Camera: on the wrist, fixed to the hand. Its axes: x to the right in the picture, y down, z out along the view.
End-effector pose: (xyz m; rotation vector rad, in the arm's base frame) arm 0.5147 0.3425 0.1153 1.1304 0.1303 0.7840
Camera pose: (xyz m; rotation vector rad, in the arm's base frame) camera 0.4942 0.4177 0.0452 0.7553 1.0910 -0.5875
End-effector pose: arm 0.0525 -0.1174 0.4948 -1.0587 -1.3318 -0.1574
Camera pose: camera 0.1034 -0.1996 0.5356 0.3711 -1.6980 -1.2458
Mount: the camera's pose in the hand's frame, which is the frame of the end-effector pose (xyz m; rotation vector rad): 0.0117 -0.0346 -0.0983 0.1626 0.1669 -1.6034
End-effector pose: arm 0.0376 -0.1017 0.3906 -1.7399 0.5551 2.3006
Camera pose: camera 0.1339 -0.1116 0.3503 -1.3402 -0.5176 0.9206
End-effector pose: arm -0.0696 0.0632 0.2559 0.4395 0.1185 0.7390
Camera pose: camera -0.0646 0.0824 0.1529 0.3038 0.5996 -0.8218
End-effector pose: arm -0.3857 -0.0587 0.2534 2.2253 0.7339 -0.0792
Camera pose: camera -0.4109 0.0338 0.2958 1.2193 2.4359 -0.7295
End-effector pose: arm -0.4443 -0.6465 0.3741 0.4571 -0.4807 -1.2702
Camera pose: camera -0.4122 -0.6601 0.2752 1.1816 0.0361 -2.6849
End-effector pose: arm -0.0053 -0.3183 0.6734 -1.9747 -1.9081 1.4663
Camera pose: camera 0.0264 -0.2455 0.7419 -0.0796 -2.0917 0.7743
